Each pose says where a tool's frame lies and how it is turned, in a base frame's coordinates. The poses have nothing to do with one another.
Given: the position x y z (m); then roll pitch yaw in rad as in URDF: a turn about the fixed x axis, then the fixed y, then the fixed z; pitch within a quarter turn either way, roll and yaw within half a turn.
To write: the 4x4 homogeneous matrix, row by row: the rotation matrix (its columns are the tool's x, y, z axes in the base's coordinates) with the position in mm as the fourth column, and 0 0 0 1 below. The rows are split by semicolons. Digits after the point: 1 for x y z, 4 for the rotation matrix.
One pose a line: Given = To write
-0.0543, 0.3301, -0.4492, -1.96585, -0.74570, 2.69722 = -0.6633, -0.4000, -0.6325, -54.3; 0.3158, 0.6167, -0.7211, 330.1; 0.6785, -0.6780, -0.2827, -449.2; 0, 0, 0, 1
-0.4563, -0.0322, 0.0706, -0.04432, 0.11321, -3.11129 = -0.9931, 0.0353, -0.1115, -456.3; -0.0301, -0.9984, -0.0477, -32.2; -0.1130, -0.0440, 0.9926, 70.6; 0, 0, 0, 1
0.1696, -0.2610, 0.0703, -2.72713, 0.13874, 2.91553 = -0.9652, 0.2594, 0.0331, 169.6; 0.2220, 0.8796, -0.4208, -261.0; -0.1383, -0.3988, -0.9065, 70.3; 0, 0, 0, 1
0.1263, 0.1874, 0.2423, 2.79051, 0.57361, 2.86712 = -0.8085, 0.0749, 0.5837, 126.3; 0.2277, 0.9544, 0.1929, 187.4; -0.5427, 0.2889, -0.7887, 242.3; 0, 0, 0, 1
